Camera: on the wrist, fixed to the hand. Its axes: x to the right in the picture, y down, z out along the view.
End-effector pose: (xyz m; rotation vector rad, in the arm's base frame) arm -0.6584 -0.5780 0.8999 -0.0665 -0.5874 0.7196
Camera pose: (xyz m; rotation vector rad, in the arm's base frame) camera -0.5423 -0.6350 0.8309 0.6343 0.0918 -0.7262
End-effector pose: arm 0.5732 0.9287 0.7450 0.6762 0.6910 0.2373
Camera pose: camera 0.4987 0.9107 0.6201 0.3494 1.5369 -1.3304
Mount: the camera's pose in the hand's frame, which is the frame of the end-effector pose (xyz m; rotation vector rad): -0.0002 -0.0955 -0.1112 0.4941 0.4445 -1.6007
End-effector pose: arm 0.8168 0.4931 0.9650 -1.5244 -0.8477 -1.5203
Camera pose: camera 0.6812 0.4374 0.9673 0.1555 -2.1344 -2.2074
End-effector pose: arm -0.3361 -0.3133 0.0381 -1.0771 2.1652 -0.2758
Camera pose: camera -0.3510 -0.3858 0.1646 -2.2780 0.8772 -1.7237
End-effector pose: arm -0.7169 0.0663 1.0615 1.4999 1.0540 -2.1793
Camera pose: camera -0.6986 0.2107 1.0790 -0.5957 -1.0746 1.3111
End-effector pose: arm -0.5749 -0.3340 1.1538 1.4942 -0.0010 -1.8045
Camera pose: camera -0.5348 -0.2165 1.0759 -1.5454 -0.8577 1.5821
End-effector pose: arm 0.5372 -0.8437 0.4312 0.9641 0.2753 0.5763
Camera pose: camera 0.5174 -0.8085 0.2903 0.7670 1.4498 -0.8136
